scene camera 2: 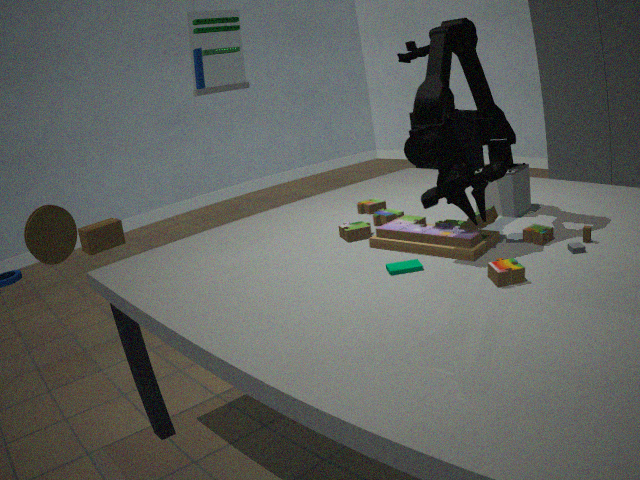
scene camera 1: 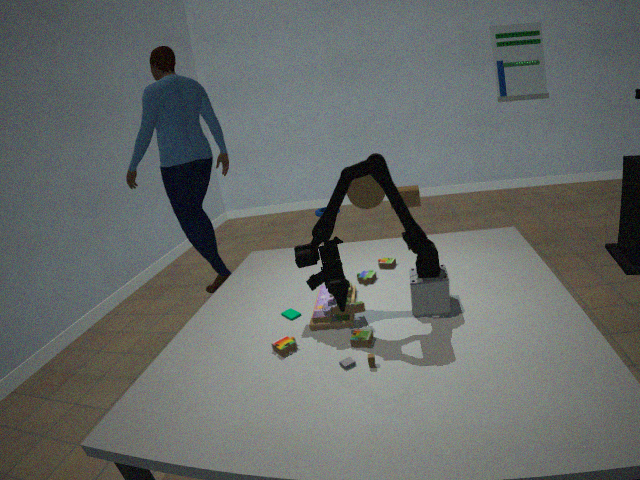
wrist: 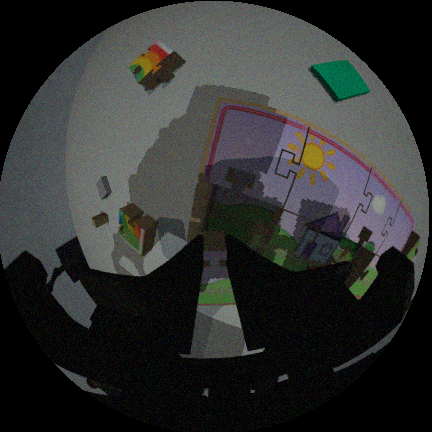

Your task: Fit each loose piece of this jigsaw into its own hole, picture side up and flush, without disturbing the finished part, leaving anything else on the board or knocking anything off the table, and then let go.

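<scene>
The jigsaw board (scene camera 1: 322,326) (scene camera 2: 430,249) (wrist: 213,135) lies mid-table with a sun-and-house picture and several dark open holes. My gripper (scene camera 1: 342,303) (scene camera 2: 475,216) (wrist: 213,239) is shut on a jigsaw piece (scene camera 2: 490,215) (wrist: 215,290) and holds it low over the board's near corner, on the robot's side. Most of the piece is hidden by the fingers. Loose pieces lie around the board: a rainbow one (scene camera 1: 285,345) (scene camera 2: 506,271) (wrist: 155,66), one close to the corner (scene camera 1: 362,336) (scene camera 2: 538,233) (wrist: 135,227), and others beyond the board (scene camera 1: 366,276) (scene camera 1: 387,262) (scene camera 2: 354,230) (scene camera 2: 371,206).
A flat green tile (scene camera 1: 290,313) (scene camera 2: 404,267) (wrist: 340,78) lies beside the board. A small grey block (scene camera 1: 347,363) (wrist: 104,187) and a small brown block (scene camera 1: 371,360) (wrist: 99,219) lie nearby. The robot's grey base (scene camera 1: 430,295) (scene camera 2: 513,190) stands behind. A person (scene camera 1: 182,143) walks beyond the table.
</scene>
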